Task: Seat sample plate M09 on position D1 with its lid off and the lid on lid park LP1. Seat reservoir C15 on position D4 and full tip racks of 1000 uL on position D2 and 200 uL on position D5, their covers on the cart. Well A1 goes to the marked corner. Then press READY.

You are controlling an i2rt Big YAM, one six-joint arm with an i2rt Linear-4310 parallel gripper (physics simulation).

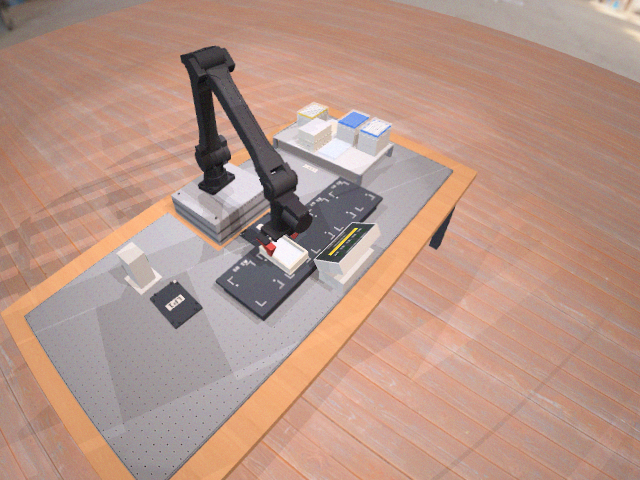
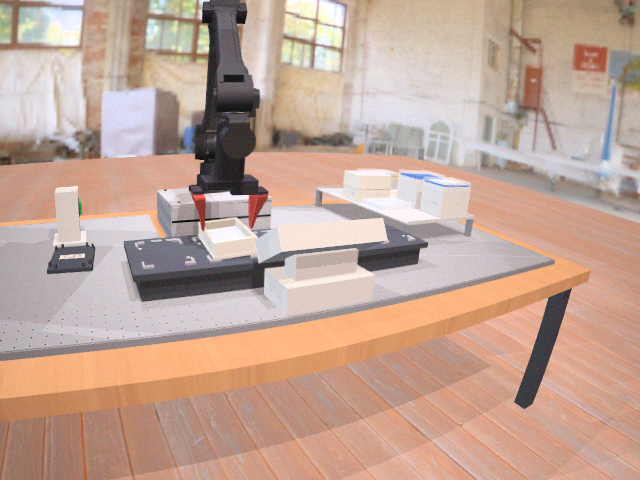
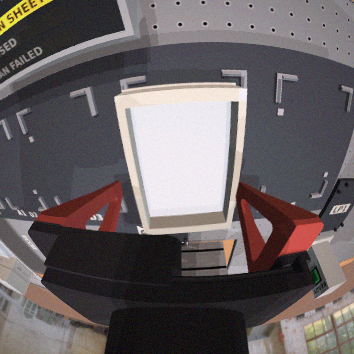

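The cream open-topped reservoir (image 1: pixel 287 254) (image 2: pixel 228 238) (image 3: pixel 180 160) sits on the dark deck (image 1: pixel 242 297) (image 2: pixel 170 264) (image 3: pixel 295 145), in the position second from the LP1 end, next to the end position. My gripper (image 1: pixel 281 243) (image 2: pixel 227 228) (image 3: pixel 178 187) is open, with its red fingers on either side of the reservoir's rear end; nothing is held. Lid park LP1 (image 1: pixel 178 310) (image 2: pixel 71 258) (image 3: pixel 336 206) bears no lid. The raised cart (image 1: pixel 356 167) (image 2: pixel 429 218) holds a blue-topped rack (image 1: pixel 353 119) (image 2: pixel 413 187), another blue-edged rack (image 1: pixel 374 136) (image 2: pixel 447 198), a yellow-edged rack (image 1: pixel 312 111) and a pale stack (image 1: pixel 314 135) (image 2: pixel 367 184).
The slanted display (image 1: pixel 347 248) (image 2: pixel 330 237) (image 3: pixel 60 35) stands at the deck's front edge. The upright READY button box (image 1: pixel 136 266) (image 2: pixel 67 214) (image 3: pixel 327 267) stands behind LP1. The arm's grey base block (image 1: pixel 222 217) (image 2: pixel 178 211) is behind the deck.
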